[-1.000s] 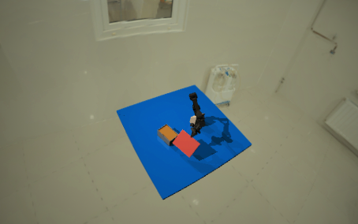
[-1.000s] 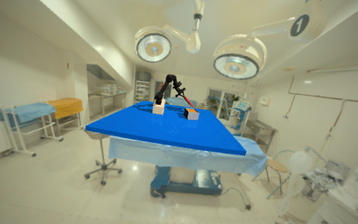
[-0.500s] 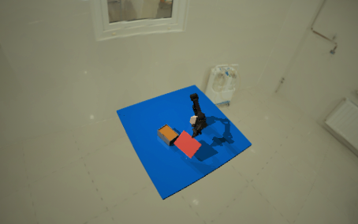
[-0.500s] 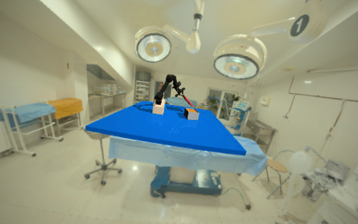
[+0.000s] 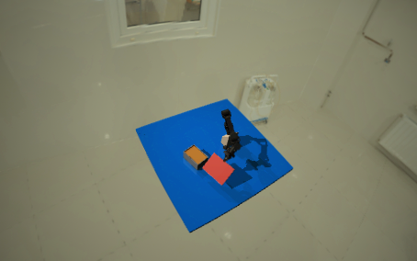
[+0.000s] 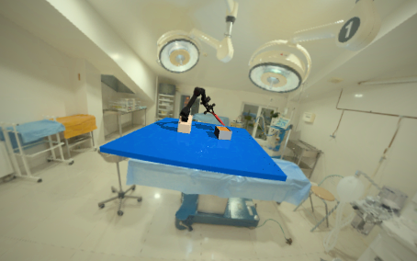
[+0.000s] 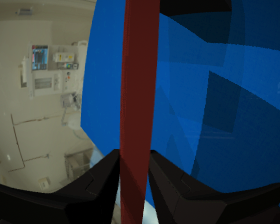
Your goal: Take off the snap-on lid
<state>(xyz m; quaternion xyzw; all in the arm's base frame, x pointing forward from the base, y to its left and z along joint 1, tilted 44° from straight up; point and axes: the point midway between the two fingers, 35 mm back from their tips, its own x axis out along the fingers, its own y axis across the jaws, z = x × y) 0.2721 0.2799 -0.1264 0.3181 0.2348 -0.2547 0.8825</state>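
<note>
My gripper tip is 6 cm short of the lid, 5 cm above it and 2 cm to the right of it. Round my gripper tip: storage box 25 cm to the right, 16 cm below, 14 cm ahead.
</note>
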